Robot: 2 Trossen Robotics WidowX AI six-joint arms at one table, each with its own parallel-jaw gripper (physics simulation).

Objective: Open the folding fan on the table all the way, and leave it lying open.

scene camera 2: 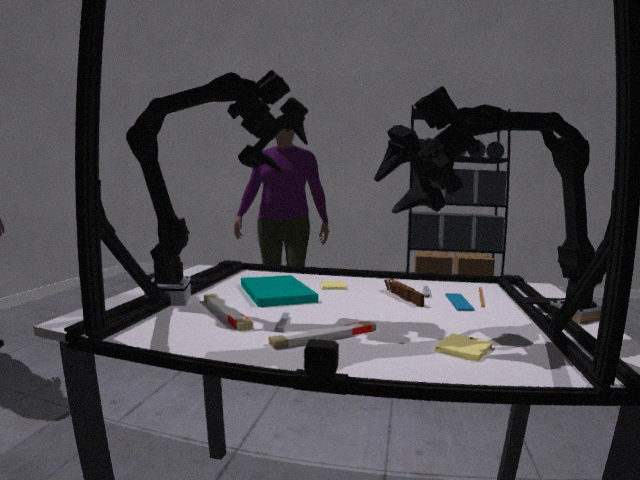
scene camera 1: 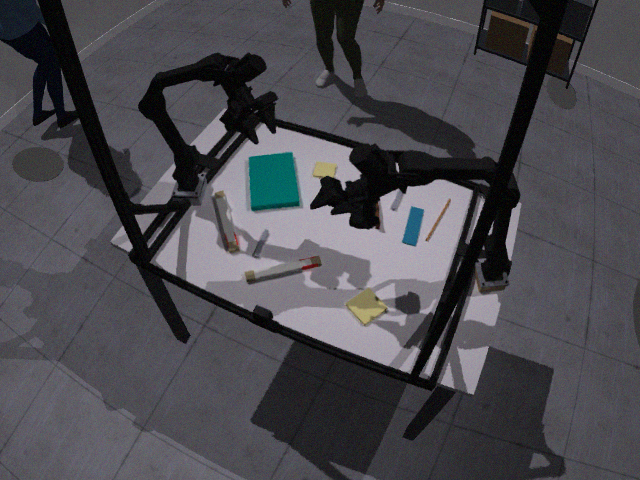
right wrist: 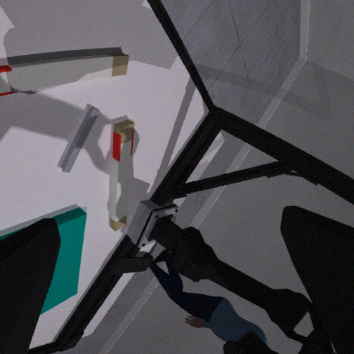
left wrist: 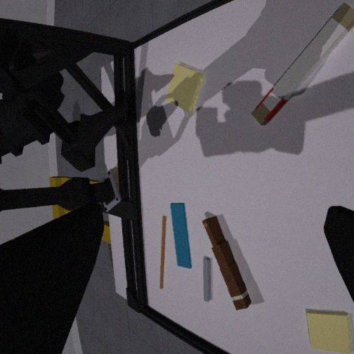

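Seen in the pictures: left gripper, between the fingertips: [scene camera 2: 293, 157] [scene camera 1: 265, 138]; right gripper, between the fingertips: [scene camera 2: 384, 196] [scene camera 1: 321, 210]; left arm's base, origin of its link: [scene camera 2: 168, 281] [scene camera 1: 188, 184]; right arm's base, origin of its link: [scene camera 1: 492, 271].
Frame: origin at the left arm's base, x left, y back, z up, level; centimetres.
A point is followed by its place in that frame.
The fan [scene camera 1: 378, 215] @(x -8.2, y -61.7, z -1.7 cm) [scene camera 2: 404, 292] @(x -3.8, y -59.7, z -2.9 cm) [left wrist: 229, 265] is a narrow, folded dark-brown bar with stepped segments and a pale band near one end. It lies on the white table [scene camera 1: 330, 232] @(x -13.2, y -47.5, z -4.9 cm) [scene camera 2: 361, 312] @(x -12.8, y -45.9, z -4.9 cm). In scene camera 1 it is mostly hidden behind the right gripper; the left wrist view shows it whole. My left gripper [scene camera 1: 263, 136] @(x -10.9, y -30.2, z 29.6 cm) [scene camera 2: 293, 156] @(x -10.9, y -30.2, z 29.6 cm) is open and empty, high above the far left part of the table. My right gripper [scene camera 1: 323, 209] @(x -27.7, y -45.5, z 21.8 cm) [scene camera 2: 385, 195] @(x -27.7, y -45.5, z 21.8 cm) is open and empty, raised well above the table and apart from the fan.
Beside the fan lie a grey bar [left wrist: 207, 279], a blue block [scene camera 1: 413, 226] @(x -9.4, y -73.0, z -4.4 cm) [left wrist: 181, 235] and a thin orange stick [scene camera 1: 438, 220] @(x -6.3, y -81.5, z -4.3 cm). A teal box [scene camera 1: 273, 180] @(x 5.2, y -28.1, z -2.8 cm), two pale bars [scene camera 1: 225, 222] @(x -12.7, y -15.3, z -3.4 cm) [scene camera 1: 283, 270] @(x -28.6, y -35.2, z -3.6 cm), another grey bar [scene camera 1: 261, 243] @(x -19.5, y -27.7, z -3.9 cm) and yellow pads [scene camera 1: 324, 169] @(x 12.6, y -44.1, z -4.1 cm) [scene camera 1: 366, 306] @(x -38.6, y -58.6, z -3.8 cm) also lie there. A black frame [scene camera 2: 206, 365] @(x -38.8, y -13.7, z -5.1 cm) edges the table.
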